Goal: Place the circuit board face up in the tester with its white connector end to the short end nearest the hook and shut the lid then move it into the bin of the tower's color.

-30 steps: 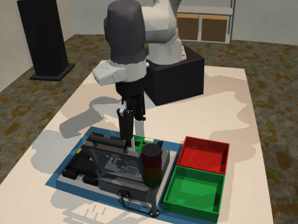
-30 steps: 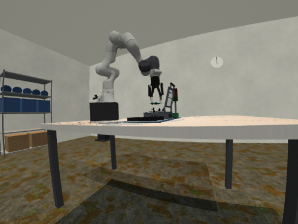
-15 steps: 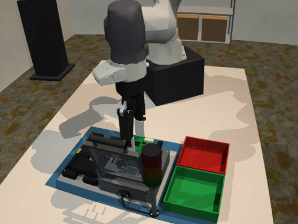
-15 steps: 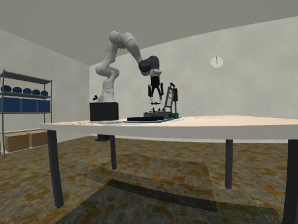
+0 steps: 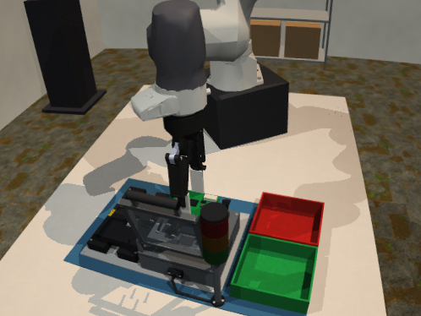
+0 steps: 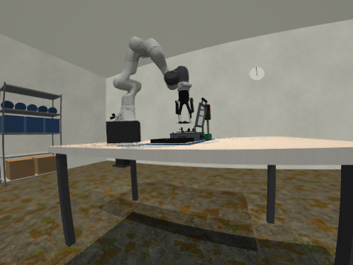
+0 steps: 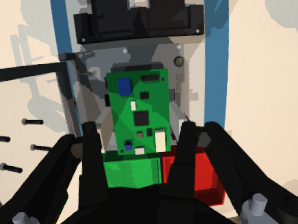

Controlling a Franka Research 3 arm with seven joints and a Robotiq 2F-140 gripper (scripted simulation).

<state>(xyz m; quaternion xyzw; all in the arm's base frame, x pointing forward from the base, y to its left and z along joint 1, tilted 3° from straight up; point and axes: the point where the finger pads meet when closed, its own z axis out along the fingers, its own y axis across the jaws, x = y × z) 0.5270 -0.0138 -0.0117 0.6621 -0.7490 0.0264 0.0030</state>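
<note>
My hand is 2 cm above the green circuit board. Round my hand: green bin (19 cm to the left, 14 cm below, 7 cm ahead); then tester plate (8 cm below, 1 cm to the left, 1 cm ahead); then clear lid (12 cm ahead, 3 cm above, 2 cm to the right).
</note>
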